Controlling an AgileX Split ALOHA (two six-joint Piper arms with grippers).
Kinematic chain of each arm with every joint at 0, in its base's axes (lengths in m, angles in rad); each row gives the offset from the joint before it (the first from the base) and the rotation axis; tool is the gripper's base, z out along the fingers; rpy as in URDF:
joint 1: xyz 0 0 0.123 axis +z
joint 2: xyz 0 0 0 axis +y
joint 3: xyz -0.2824 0 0.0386 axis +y
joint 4: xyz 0.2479 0 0.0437 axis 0.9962 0 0.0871
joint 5: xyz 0 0 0 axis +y
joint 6: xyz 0.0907 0 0.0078 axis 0.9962 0 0.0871
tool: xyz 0 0 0 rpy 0 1.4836 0
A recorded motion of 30 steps. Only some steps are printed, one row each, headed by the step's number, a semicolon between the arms.
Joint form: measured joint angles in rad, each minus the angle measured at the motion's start. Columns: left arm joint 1, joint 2, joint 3, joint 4, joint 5, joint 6; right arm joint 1, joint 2, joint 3, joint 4, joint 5, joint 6.
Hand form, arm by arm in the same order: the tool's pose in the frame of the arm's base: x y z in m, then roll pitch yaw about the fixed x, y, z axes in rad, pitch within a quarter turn. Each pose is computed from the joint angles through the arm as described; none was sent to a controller.
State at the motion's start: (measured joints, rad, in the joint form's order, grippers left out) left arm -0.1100 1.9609 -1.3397 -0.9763 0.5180 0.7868; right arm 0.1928 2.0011 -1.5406 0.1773 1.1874 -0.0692
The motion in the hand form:
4: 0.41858 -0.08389 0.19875 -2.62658 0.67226 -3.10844; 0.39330 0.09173 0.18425 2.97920 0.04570 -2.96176
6: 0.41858 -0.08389 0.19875 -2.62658 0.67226 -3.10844; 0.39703 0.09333 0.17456 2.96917 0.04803 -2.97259
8: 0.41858 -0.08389 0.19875 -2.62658 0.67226 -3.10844; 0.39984 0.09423 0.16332 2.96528 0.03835 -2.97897
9: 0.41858 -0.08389 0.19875 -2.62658 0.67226 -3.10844; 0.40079 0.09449 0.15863 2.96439 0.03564 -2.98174
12: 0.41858 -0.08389 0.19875 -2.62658 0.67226 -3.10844; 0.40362 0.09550 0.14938 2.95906 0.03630 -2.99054
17: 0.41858 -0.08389 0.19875 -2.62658 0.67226 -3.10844; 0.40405 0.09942 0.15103 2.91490 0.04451 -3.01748
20: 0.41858 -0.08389 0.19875 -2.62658 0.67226 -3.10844; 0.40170 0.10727 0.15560 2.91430 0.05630 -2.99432
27: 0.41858 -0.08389 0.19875 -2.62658 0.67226 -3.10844; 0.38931 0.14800 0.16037 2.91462 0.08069 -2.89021
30: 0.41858 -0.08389 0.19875 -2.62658 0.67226 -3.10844; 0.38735 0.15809 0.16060 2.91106 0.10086 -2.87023
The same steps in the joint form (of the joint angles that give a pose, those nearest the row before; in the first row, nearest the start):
4: 0.0000 0.0000 0.0000 0.0000 0.0000 0.0000; 0.0000 0.0382 0.0140 0.0041 -0.0833 0.0000
6: 0.0000 0.0000 0.0000 0.0000 0.0000 0.0000; 0.0000 0.0628 0.0140 0.0175 -0.1109 0.0000
8: 0.0000 0.0000 0.0000 0.0000 0.0000 0.0000; 0.0000 0.0903 0.0145 0.0240 -0.1297 0.0000
9: 0.0000 0.0000 0.0000 0.0000 0.0000 0.0000; 0.0000 0.1009 0.0162 0.0261 -0.1395 0.0000
12: 0.0000 0.0000 0.0000 0.0000 0.0000 0.0000; 0.0000 0.1237 0.0162 0.0349 -0.1637 0.0000
17: 0.0000 0.0000 0.0000 0.0000 0.0000 0.0000; 0.0000 0.1217 0.0162 0.0862 -0.1722 -0.0018
20: 0.0000 0.0000 0.0000 0.0000 0.0000 0.0000; 0.0196 0.1108 0.0162 0.0862 -0.1722 -0.0054
27: 0.0000 0.0000 0.0000 0.0000 0.0000 0.0000; 0.1224 0.0994 0.0162 0.0862 -0.1847 -0.0097
30: 0.0000 0.0000 0.0000 0.0000 0.0000 0.0000; 0.1465 0.0994 0.0162 0.0920 -0.2049 -0.0135

